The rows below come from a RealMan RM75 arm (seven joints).
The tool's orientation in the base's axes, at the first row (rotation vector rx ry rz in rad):
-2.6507 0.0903 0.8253
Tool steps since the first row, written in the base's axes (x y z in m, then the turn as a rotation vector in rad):
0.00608 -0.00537 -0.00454 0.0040 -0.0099 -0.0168
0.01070 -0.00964 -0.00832 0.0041 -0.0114 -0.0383
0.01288 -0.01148 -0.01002 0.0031 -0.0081 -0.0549
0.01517 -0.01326 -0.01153 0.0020 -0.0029 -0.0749
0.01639 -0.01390 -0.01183 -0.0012 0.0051 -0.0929
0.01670 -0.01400 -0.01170 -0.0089 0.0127 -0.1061
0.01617 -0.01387 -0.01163 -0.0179 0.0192 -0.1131
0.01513 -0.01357 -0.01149 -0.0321 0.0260 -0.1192
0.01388 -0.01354 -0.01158 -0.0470 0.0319 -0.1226
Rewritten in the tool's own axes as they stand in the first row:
0.00733 0.00546 -0.00172 0.0123 0.0140 0.0071
0.01307 0.00989 -0.00285 0.0243 0.0222 0.0230
0.01574 0.01179 -0.00338 0.0329 0.0247 0.0374
0.01840 0.01355 -0.00409 0.0435 0.0264 0.0551
0.01955 0.01404 -0.00475 0.0513 0.0253 0.0734
0.01973 0.01404 -0.00505 0.0526 0.0237 0.0904
0.01925 0.01399 -0.00477 0.0494 0.0214 0.1029
0.01833 0.01383 -0.00421 0.0414 0.0193 0.1176
0.01735 0.01404 -0.00346 0.0312 0.0174 0.1303

